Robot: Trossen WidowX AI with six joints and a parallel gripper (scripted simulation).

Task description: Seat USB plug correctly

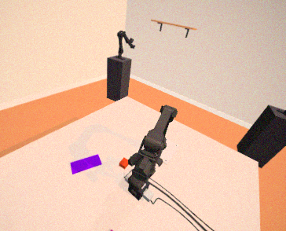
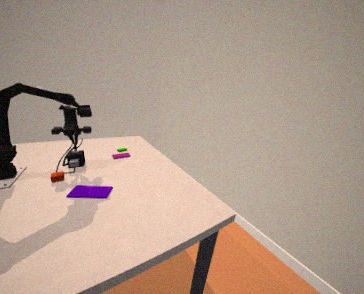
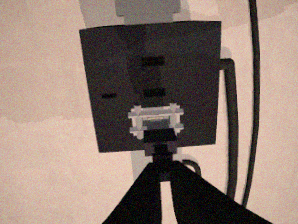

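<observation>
My gripper tip is 2 cm above the dark USB plug. Round my gripper tip: magenta piece (26 cm ahead, 2 cm to the right, 12 cm below); then small orange block (10 cm behind, 16 cm to the right, 11 cm below); then pale-rimmed socket (5 cm below).
</observation>
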